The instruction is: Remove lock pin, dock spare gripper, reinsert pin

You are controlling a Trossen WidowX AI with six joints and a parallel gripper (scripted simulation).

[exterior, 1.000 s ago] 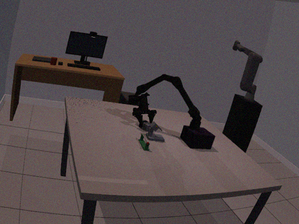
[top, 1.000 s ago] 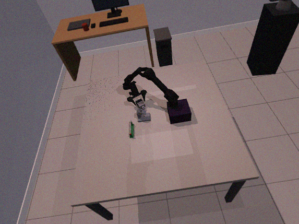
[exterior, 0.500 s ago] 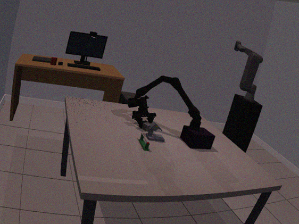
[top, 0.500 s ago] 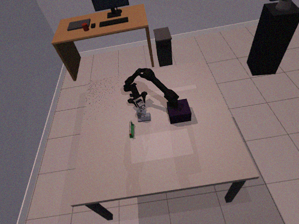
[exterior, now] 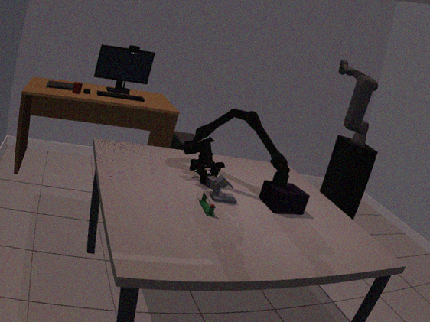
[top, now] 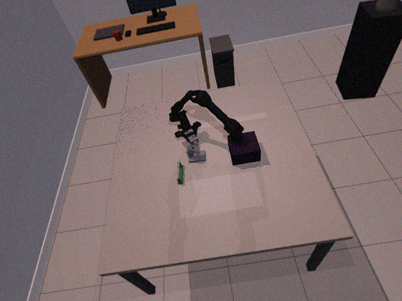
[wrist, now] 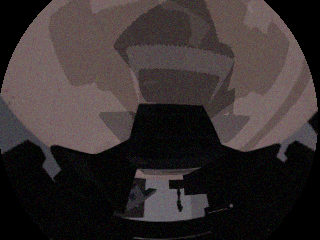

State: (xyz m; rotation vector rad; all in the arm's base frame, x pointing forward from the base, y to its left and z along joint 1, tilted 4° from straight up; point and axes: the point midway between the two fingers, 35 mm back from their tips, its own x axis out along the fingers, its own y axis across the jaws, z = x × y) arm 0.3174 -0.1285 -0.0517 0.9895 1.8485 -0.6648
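The grey mount is 2 cm behind my gripper tip, 15 cm to the left of it and 5 cm above it. From my gripper tip the other things lie so: spare gripper (1 cm behind, 1 cm to the left, 2 cm above); green bar (6 cm ahead, 28 cm to the left, 2 cm above).
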